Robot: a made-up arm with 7 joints.
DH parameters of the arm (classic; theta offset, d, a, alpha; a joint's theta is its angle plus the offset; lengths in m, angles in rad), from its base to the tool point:
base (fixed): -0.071 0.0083 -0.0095 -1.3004
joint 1: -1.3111 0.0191 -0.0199 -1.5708
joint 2: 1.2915 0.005 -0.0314 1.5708
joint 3: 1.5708 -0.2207 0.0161 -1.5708
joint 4: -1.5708 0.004 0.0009 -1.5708
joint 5: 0 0.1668 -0.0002 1.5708
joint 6: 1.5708 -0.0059 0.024 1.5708
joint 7: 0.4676 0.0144 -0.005 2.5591
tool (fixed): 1.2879 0.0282 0 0
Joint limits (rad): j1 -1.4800..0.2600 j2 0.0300..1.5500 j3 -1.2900..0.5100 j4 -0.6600..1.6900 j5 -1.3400..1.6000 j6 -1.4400..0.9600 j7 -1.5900..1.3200
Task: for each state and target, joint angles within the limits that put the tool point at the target. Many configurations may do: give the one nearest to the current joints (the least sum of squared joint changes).
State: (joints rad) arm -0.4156 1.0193 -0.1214 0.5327 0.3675 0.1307 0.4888
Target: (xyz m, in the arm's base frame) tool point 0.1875 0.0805 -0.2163
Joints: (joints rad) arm -0.2630 0.7013 -0.4920 -0.1386 0.2891 0.0235 0.4574
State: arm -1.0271 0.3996 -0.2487 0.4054 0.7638 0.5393 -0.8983
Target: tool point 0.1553 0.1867 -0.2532
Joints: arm -0.1864 0.6835 -0.2749 0.2917 0.7562 0.6127 -0.9646
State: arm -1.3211 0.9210 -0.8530 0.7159 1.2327 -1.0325 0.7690
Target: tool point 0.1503 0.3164 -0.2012
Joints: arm -0.5969 1.2380 -1.1579 0.8532 1.2447 -1.1432 0.7563
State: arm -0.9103 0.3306 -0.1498 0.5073 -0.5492 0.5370 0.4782
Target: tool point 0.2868 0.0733 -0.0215
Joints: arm -0.8555 0.5805 -0.0015 -0.1562 -0.6498 0.5273 0.4060
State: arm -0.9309 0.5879 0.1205 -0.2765 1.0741 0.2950 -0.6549
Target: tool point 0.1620 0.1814 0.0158
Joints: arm -0.4643 0.7761 0.5098 -0.6600 1.2010 0.3498 -0.9379
